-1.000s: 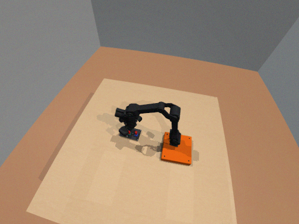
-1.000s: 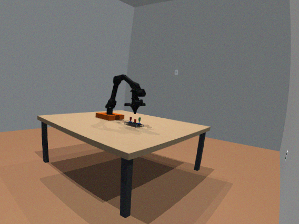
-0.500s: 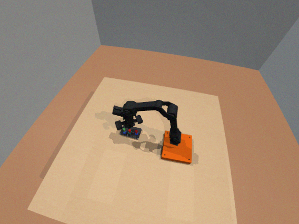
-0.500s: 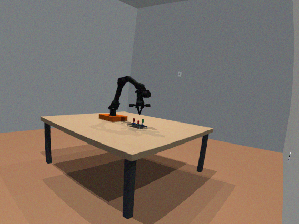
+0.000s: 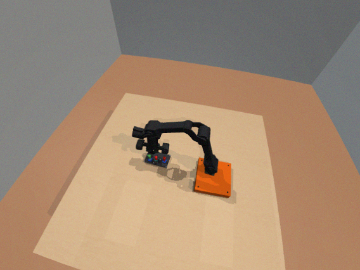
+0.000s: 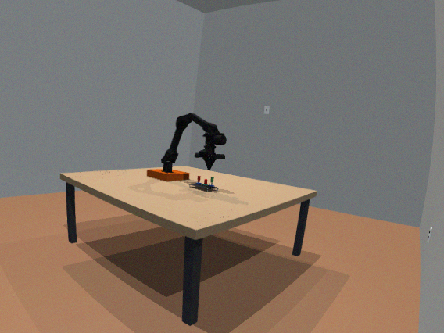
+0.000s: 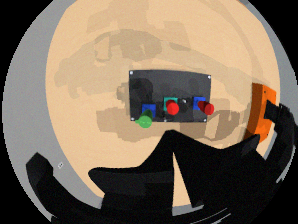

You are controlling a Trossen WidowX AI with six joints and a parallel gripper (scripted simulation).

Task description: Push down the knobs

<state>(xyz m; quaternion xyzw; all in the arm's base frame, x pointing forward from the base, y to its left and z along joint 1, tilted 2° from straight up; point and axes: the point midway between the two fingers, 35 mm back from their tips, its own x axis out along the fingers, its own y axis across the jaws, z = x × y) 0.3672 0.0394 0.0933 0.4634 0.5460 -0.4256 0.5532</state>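
Now: the green knob 50 mm below my gripper tip and 30 mm ahead of it. Round my gripper tip: red knob 60 mm below, 60 mm behind, 20 mm to the right.
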